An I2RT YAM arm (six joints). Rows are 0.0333 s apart.
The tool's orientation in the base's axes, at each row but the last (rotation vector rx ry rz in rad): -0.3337 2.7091 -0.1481; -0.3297 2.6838 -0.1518; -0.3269 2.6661 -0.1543; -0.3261 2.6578 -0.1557; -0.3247 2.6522 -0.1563; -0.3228 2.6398 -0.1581; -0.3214 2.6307 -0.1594; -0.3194 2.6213 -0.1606
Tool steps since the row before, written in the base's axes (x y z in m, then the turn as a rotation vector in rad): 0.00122 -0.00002 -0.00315 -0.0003 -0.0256 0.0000; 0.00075 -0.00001 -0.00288 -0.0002 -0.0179 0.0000; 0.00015 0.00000 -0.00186 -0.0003 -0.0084 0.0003; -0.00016 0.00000 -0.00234 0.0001 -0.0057 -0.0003; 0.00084 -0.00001 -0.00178 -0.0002 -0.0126 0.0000; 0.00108 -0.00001 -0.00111 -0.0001 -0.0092 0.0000; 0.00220 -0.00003 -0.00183 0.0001 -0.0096 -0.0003; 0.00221 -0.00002 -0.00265 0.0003 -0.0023 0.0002
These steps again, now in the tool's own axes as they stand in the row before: 0.00012 0.00020 0.00337 0.0068 -0.0247 0.0013; 0.00050 0.00029 0.00292 0.0047 -0.0172 0.0009; 0.00065 0.00027 0.00173 0.0023 -0.0081 0.0001; 0.00114 0.00041 0.00201 0.0015 -0.0055 0.0006; 0.00004 0.00011 0.00196 0.0034 -0.0121 0.0006; -0.00044 -0.00004 0.00149 0.0024 -0.0089 0.0005; -0.00105 -0.00016 0.00266 0.0025 -0.0092 0.0008; -0.00066 0.00000 0.00339 0.0002 -0.0023 0.0001
